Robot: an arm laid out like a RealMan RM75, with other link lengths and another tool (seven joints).
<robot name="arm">
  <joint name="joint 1" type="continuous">
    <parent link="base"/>
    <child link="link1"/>
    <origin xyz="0 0 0.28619" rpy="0 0 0"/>
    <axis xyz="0 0 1"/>
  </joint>
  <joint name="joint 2" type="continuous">
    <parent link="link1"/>
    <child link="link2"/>
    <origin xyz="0 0 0" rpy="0 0 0"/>
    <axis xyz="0 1 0"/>
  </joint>
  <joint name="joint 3" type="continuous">
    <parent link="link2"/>
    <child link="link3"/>
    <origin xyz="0 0 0.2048" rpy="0 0 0"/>
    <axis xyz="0 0 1"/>
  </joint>
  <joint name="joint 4" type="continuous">
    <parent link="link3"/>
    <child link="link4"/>
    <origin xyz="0 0 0" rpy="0 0 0"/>
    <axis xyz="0 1 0"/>
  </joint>
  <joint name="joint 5" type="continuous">
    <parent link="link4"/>
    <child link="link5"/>
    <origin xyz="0 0 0.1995" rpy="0 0 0"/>
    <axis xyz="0 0 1"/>
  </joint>
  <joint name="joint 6" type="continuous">
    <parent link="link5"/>
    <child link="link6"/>
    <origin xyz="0 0 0" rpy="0 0 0"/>
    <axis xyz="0 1 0"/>
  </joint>
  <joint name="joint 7" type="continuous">
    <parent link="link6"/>
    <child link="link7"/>
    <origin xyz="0 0 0.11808" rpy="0 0 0"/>
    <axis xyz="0 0 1"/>
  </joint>
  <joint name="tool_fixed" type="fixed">
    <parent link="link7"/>
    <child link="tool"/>
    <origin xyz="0.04 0.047 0.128" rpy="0.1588 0 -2.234"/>
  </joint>
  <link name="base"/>
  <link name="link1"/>
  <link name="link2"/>
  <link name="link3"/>
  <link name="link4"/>
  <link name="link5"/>
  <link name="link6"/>
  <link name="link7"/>
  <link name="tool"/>
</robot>
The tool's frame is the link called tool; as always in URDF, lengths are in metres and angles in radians. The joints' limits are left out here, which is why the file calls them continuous.
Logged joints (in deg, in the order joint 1, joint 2, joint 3, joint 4, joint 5, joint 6, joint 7), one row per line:
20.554 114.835 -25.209 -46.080 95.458 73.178 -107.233
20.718 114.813 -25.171 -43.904 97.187 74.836 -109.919
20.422 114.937 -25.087 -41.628 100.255 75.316 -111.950
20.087 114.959 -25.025 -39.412 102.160 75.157 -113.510
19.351 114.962 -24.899 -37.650 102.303 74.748 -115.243
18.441 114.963 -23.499 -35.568 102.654 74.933 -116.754
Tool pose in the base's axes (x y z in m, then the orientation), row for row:
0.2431 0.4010 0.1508 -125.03 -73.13 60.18
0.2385 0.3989 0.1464 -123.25 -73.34 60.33
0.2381 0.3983 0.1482 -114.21 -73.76 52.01
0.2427 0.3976 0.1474 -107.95 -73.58 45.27
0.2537 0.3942 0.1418 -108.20 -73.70 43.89
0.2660 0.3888 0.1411 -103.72 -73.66 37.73
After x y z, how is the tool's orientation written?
As angles about the fixed x, y, z axes (roll, pitch, yaw), in degrees.
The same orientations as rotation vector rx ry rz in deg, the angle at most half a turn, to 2 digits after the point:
-63.95 -79.51 -36.27
-62.26 -79.91 -34.99
-60.91 -77.66 -34.69
-60.87 -75.64 -35.00
-61.98 -74.99 -36.31
-62.71 -72.96 -37.72

